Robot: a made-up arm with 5 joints.
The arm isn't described. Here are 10 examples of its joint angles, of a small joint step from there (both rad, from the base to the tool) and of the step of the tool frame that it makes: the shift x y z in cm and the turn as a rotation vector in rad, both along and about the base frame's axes.
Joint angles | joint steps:
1: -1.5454 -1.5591 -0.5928 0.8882 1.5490 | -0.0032 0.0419 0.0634 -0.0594 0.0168
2: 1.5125 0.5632 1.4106 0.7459 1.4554 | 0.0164 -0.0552 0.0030 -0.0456 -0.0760
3: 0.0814 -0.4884 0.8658 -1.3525 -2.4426 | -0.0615 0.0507 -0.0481 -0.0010 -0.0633
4: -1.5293 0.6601 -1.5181 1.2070 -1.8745 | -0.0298 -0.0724 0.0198 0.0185 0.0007
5: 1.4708 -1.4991 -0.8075 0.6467 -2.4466 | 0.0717 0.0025 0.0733 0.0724 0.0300
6: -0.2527 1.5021 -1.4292 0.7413 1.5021 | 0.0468 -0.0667 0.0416 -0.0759 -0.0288
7: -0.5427 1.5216 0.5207 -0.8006 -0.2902 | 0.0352 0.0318 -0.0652 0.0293 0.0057
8: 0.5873 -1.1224 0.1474 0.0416 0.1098 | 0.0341 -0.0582 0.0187 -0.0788 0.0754
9: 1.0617 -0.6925 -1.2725 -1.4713 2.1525 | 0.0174 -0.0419 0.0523 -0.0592 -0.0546
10: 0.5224 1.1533 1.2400 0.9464 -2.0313 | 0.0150 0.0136 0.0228 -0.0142 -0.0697
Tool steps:
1: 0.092 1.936 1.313 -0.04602 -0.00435 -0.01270
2: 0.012 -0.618 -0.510 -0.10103 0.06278 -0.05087
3: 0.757 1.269 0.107 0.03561 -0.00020 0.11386
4: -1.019 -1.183 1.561 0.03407 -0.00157 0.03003
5: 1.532 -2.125 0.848 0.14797 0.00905 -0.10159
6: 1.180 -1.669 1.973 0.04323 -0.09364 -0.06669
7: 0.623 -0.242 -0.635 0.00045 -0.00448 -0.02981
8: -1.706 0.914 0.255 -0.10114 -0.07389 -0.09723
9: 0.143 0.350 -0.615 -0.06768 0.02209 -0.03452
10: -0.265 0.185 0.416 -0.04761 0.05361 -0.00052
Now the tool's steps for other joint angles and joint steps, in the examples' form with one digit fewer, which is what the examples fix.
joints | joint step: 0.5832 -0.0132 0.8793 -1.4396 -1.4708 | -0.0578 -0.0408 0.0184 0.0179 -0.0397
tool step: 0.50 1.43 0.39 0.0260 -0.0214 0.0794
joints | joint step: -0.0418 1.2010 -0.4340 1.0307 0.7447 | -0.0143 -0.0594 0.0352 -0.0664 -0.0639
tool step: 0.90 0.45 0.96 -0.0071 -0.0910 -0.0486
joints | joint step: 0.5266 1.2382 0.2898 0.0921 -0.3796 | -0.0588 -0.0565 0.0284 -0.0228 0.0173
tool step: 1.26 0.63 0.82 -0.0239 -0.0449 0.0761
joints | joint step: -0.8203 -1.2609 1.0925 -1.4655 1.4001 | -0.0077 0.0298 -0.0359 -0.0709 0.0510
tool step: -0.37 -0.32 0.37 0.0600 -0.0485 -0.0431
